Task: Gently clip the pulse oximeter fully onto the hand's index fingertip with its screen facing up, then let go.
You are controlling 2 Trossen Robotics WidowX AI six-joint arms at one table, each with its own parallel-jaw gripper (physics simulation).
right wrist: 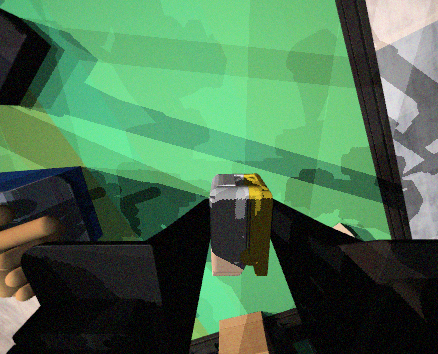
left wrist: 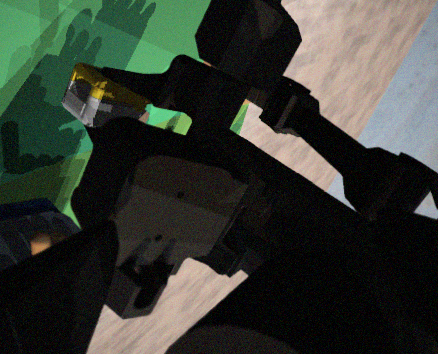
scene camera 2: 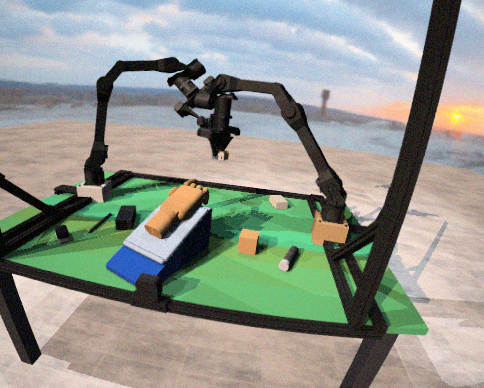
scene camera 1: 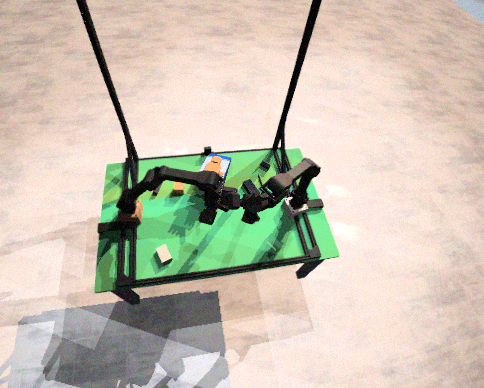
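Pixels of known places: left gripper, fingertip midpoint: (left wrist: 247, 227) (scene camera 2: 209, 111) (scene camera 1: 226, 203); right gripper, fingertip midpoint: (right wrist: 238, 205) (left wrist: 97, 94) (scene camera 2: 217, 155) (scene camera 1: 212, 213); left arm's base at its link origin: (scene camera 2: 94, 182) (scene camera 1: 296, 203); right arm's base at its link origin: (scene camera 2: 331, 218) (scene camera 1: 129, 208).
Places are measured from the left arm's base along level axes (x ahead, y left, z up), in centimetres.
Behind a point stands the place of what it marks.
My right gripper (scene camera 2: 222, 153) @[x 47.0, y -2.6, z 14.2 cm] (right wrist: 238, 205) @[x 47.0, y -2.6, z 14.2 cm] (left wrist: 97, 95) @[x 47.0, y -2.6, z 14.2 cm] is shut on the pulse oximeter (scene camera 2: 222, 155) @[x 48.7, y -5.9, z 15.0 cm] (right wrist: 239, 225) @[x 47.1, y -2.8, z 16.1 cm] (left wrist: 98, 93) @[x 46.2, y -1.1, z 16.0 cm], a small grey and yellow clip. It holds the clip high above the middle of the green table (scene camera 2: 240, 285) @[x 52.7, y -48.2, z -5.9 cm]. The tan model hand (scene camera 2: 179, 205) @[x 37.1, y -34.5, z 7.7 cm] (scene camera 1: 214, 163) @[x 35.0, y -34.8, z 7.2 cm] lies on a blue wedge with a grey pad (scene camera 2: 175, 246) @[x 37.2, y -43.5, z 1.3 cm], fingers pointing to the table's middle. The oximeter hangs well above and beyond the fingertips, clear of them. My left gripper (scene camera 2: 188, 108) (scene camera 1: 250, 215) is open and empty, raised close beside the right wrist.
A tan cube (scene camera 2: 248, 241) @[x 55.9, y -34.9, z -1.8 cm] (scene camera 1: 179, 188) @[x 56.6, y -30.5, z -0.9 cm], a beige block (scene camera 2: 278, 201) @[x 72.6, y -1.7, z -2.9 cm] (scene camera 1: 163, 254) @[x 73.9, y 2.2, z -2.9 cm] and a dark cylinder (scene camera 2: 288, 259) @[x 65.9, y -40.9, z -3.4 cm] lie on the table. A black block (scene camera 2: 126, 217) @[x 19.4, y -22.7, z -2.5 cm], a thin black pen (scene camera 2: 99, 222) @[x 10.4, y -22.3, z -5.0 cm] and a small black piece (scene camera 2: 63, 232) @[x 4.8, y -33.9, z -2.6 cm] lie near the left arm's base.
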